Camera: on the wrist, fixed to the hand. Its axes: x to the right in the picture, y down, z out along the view.
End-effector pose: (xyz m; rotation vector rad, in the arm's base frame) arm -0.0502 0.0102 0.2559 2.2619 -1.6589 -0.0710
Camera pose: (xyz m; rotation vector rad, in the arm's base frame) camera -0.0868 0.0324 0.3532 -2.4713 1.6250 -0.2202
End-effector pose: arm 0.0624 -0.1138 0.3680 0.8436 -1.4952 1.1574
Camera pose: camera 0.0405 -0.0139 0.3391 1.3474 -1.2465 1.4939
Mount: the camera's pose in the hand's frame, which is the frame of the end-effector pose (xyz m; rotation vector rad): -0.0174 0.0564 -0.0884 0.5372 -0.1273 -0.0808
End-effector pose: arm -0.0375 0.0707 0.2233 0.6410 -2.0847 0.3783
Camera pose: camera -0.0021 0.1654 0.2562 1.0825 -2.0736 0.8857
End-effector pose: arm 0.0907 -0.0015 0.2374 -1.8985 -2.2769 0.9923
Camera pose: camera 0.1799 0.0265 0.2879 -1.5433 -1.8560 1.5529
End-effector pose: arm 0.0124 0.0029 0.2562 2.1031 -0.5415 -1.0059
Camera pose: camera 0.0687 0.0158 0.3454 2.5546 -0.8737 -1.1380
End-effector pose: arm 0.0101 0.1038 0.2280 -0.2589 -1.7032 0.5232
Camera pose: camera 0.0930 0.1625 0.1969 0.2335 -1.6195 0.9258
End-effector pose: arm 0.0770 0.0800 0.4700 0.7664 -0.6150 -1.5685
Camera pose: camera 0.1819 0.0930 0.4584 1.1032 -1.1372 -1.5481
